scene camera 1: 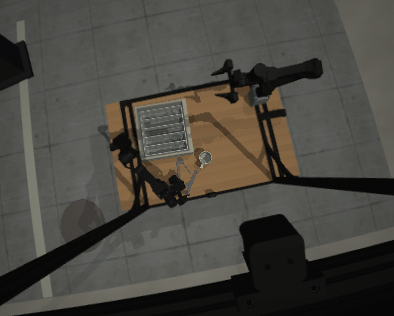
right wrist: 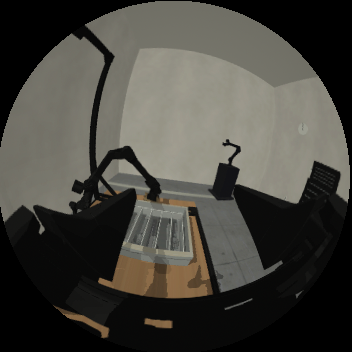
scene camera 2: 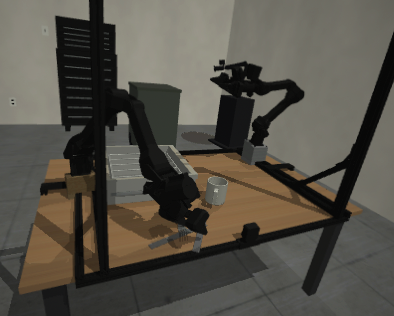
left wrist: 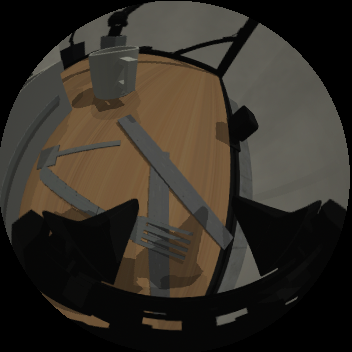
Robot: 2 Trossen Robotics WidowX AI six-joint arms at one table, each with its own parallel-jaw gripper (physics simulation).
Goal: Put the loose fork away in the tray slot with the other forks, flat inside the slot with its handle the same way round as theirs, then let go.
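The loose grey fork (left wrist: pixel 142 230) (scene camera 2: pixel 184 233) lies across a flat grey bar (left wrist: pixel 159 192). Its tines point to the lower right in the left wrist view; its handle runs up-left, partly hidden behind a finger. My left gripper (left wrist: pixel 185 202) (scene camera 1: pixel 183 192) is open and empty, low above the fork, one finger on each side of the tine end's area. The white tray (scene camera 1: pixel 189 127) (scene camera 2: pixel 130 193) (right wrist: pixel 160 254) has long parallel slots holding utensils; which slot holds the forks is too small to tell. My right gripper (scene camera 1: pixel 214 84) (right wrist: pixel 186 191) is open and empty, high beyond the tray.
A second flat bar (left wrist: pixel 172 175) (scene camera 2: pixel 197 243) lies slantwise over the first. A thin T-shaped piece (left wrist: pixel 48 157) lies by the fork's handle end. A white mug (scene camera 1: pixel 205 158) (scene camera 2: pixel 216 191) (left wrist: pixel 107 75) stands right of the tray. Black frame bars run along the table edges.
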